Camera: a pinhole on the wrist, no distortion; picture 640 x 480 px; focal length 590.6 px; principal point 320.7 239.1 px. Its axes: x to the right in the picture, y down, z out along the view. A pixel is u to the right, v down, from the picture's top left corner.
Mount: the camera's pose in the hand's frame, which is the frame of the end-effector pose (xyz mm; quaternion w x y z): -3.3 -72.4 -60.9 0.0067 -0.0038 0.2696 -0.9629
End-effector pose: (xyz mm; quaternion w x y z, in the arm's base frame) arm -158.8 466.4 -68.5 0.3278 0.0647 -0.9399 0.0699
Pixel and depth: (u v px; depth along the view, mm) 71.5 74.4 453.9
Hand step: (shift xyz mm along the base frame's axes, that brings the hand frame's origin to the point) -354.0 -276.1 -166.5
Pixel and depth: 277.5 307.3 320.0
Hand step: -90.8 -300.3 -110.8
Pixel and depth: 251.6 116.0 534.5
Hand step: -282.5 -332.8 -289.1
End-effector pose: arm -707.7 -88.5 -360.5 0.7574 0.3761 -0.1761 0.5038
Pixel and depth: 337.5 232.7 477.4
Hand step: 317.3 -335.0 97.6
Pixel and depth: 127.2 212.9 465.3
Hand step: 368.6 -223.7 211.3
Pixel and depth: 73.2 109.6 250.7
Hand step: 203.0 -102.3 125.6
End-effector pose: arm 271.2 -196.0 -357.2 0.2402 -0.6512 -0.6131 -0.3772
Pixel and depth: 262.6 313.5 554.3
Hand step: -338.6 383.3 -242.9
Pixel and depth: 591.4 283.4 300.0
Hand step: -203.1 91.3 -255.8
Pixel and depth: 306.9 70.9 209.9
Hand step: -98.3 135.2 -106.6
